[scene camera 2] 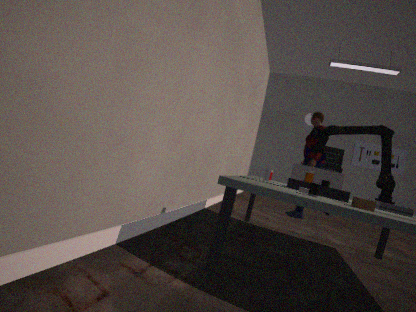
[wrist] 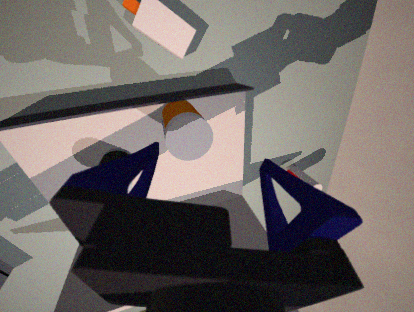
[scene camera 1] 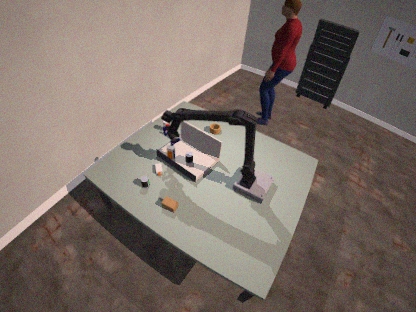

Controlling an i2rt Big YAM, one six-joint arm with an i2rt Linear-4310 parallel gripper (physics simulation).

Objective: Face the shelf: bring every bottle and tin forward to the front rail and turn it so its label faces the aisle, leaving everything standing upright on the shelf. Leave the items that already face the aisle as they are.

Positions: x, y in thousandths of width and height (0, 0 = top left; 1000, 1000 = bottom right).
Observation:
My gripper (wrist: 513, 502) is open, holding nothing. Also in view: a white bottle with orange cap (wrist: 417, 107). I also see a dark front rail (wrist: 197, 357) and a shelf floor (scene camera 1: 489, 518).
The shelf floor shows as well in the wrist view (wrist: 120, 492).

